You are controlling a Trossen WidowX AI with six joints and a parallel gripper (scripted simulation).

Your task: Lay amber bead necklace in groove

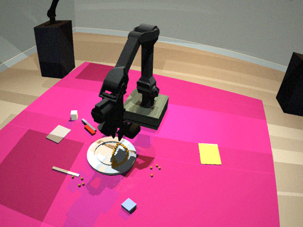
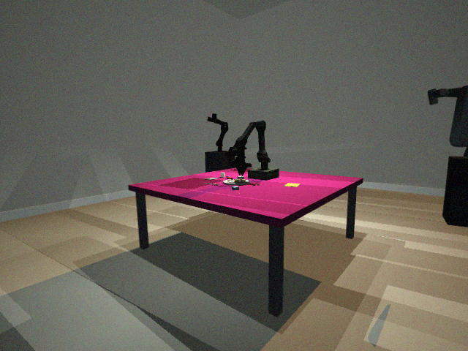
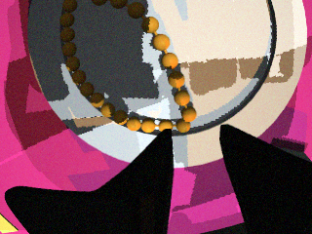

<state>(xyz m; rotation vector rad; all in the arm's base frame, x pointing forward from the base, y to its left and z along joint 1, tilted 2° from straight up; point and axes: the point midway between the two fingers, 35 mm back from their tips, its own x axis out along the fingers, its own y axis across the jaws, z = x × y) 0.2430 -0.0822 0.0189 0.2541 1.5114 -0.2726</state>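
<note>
My gripper tip is 5 cm short of the round bead board, 1 cm to the left of it and 4 cm above it. Also, from my gripper tip: white block 10 cm behind, 6 cm to the right, 3 cm below; red-handled tool 8 cm behind, 16 cm to the right, 4 cm below; white strip 19 cm ahead, 16 cm to the right, 4 cm below.
</note>
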